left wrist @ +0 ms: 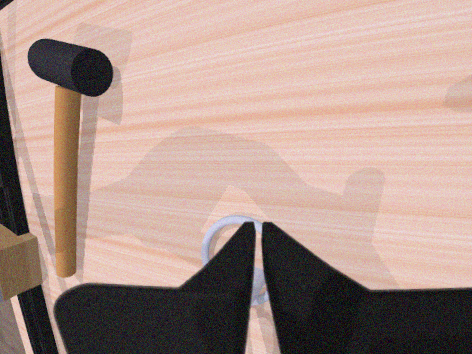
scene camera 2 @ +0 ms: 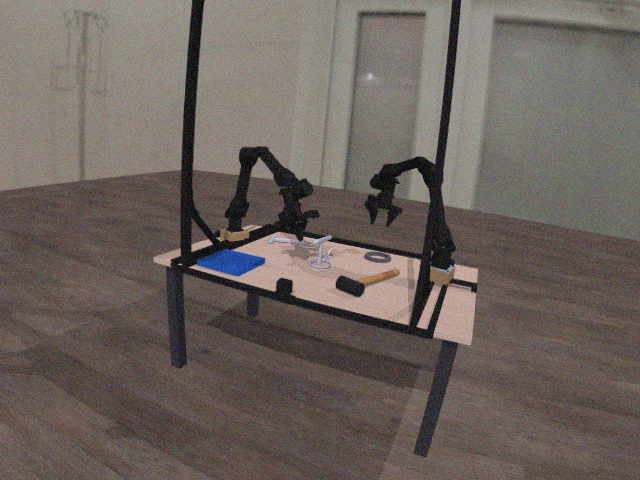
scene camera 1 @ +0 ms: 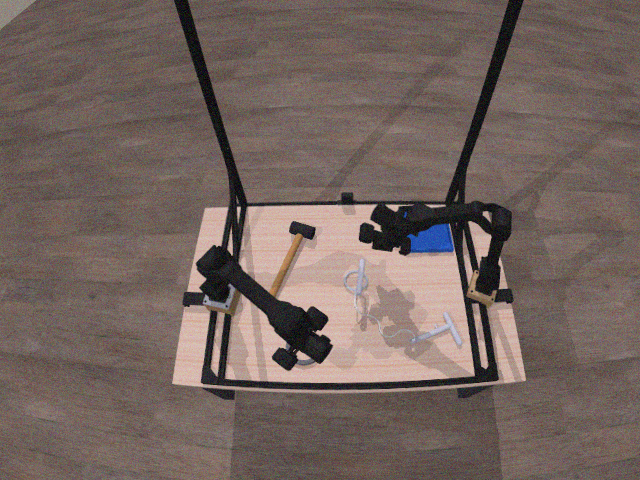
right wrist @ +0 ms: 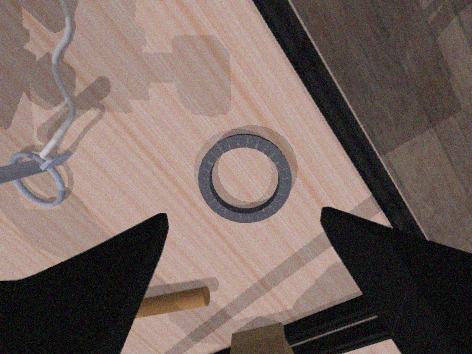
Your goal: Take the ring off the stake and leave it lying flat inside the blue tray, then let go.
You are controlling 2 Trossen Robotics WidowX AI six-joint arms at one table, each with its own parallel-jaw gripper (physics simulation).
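Places are measured from the left arm's base along level axes (x ahead, y left, z up), in millimetres.
Pixels of known places: left gripper, fingertip midpoint: (left wrist: 257, 231) (scene camera 2: 301, 241) (scene camera 1: 373, 247); right gripper, fingertip midpoint: (scene camera 2: 379, 225) (right wrist: 245, 217); left arm's base, link origin: (scene camera 2: 234, 230) (scene camera 1: 484, 285); right arm's base, link origin: (scene camera 2: 440, 266) (scene camera 1: 219, 293).
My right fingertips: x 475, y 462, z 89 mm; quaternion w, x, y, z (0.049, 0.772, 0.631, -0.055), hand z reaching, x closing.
Note:
For each thing: its top centre in the pictures, then the offset to it from my right fingertips. "spot": a spot on its surface instead.
- thin pale ring, top centre: (left wrist: 231, 285) (right wrist: 27, 180) (scene camera 1: 355, 281) (scene camera 2: 322, 258) 36 mm back, 303 mm right, 118 mm down
- upright pale T-topped stake, top centre: (scene camera 1: 360, 275) (scene camera 2: 322, 237) 54 mm back, 293 mm right, 37 mm down
- blue tray, top centre: (scene camera 2: 231, 258) (scene camera 1: 426, 228) 201 mm back, 632 mm right, 123 mm down
- dark grey ring, top centre: (right wrist: 243, 182) (scene camera 1: 303, 347) (scene camera 2: 378, 255) 26 mm ahead, 15 mm right, 131 mm down
- pale cord, surface spot: (scene camera 1: 379, 325) spot: 173 mm back, 194 mm right, 139 mm down
- lying T-shaped piece, top centre: (scene camera 1: 434, 335) (scene camera 2: 288, 238) 362 mm back, 229 mm right, 126 mm down
- black-headed mallet, top centre: (left wrist: 42, 180) (scene camera 1: 287, 256) (scene camera 2: 374, 271) 227 mm ahead, 281 mm right, 96 mm down
A thin pale ring (scene camera 1: 344, 282) (scene camera 2: 320, 267) (left wrist: 205, 250) (right wrist: 63, 190) lies low around the foot of an upright pale T-topped stake (scene camera 1: 360, 273) (scene camera 2: 320, 253) (left wrist: 259, 280) (right wrist: 25, 171). The blue tray (scene camera 1: 431, 240) (scene camera 2: 231, 261) lies near the table's back edge in scene camera 1, partly under the left arm. My left gripper (scene camera 2: 300, 238) (left wrist: 257, 231) is shut with its tips together, above the ring and stake; I see nothing gripped, and its fingers cover much of both in the left wrist view. My right gripper (scene camera 2: 380, 225) (right wrist: 245, 217) is open and empty, high above the table.
A dark grey ring (scene camera 2: 377, 260) (right wrist: 205, 177) lies flat below my right gripper. A pale cord (scene camera 1: 379, 325) runs from the stake to a lying T-shaped piece (scene camera 1: 452, 328) (scene camera 2: 281, 240). A black-headed mallet (scene camera 1: 285, 266) (scene camera 2: 379, 277) (left wrist: 66, 175) lies on the table. Black frame posts stand around.

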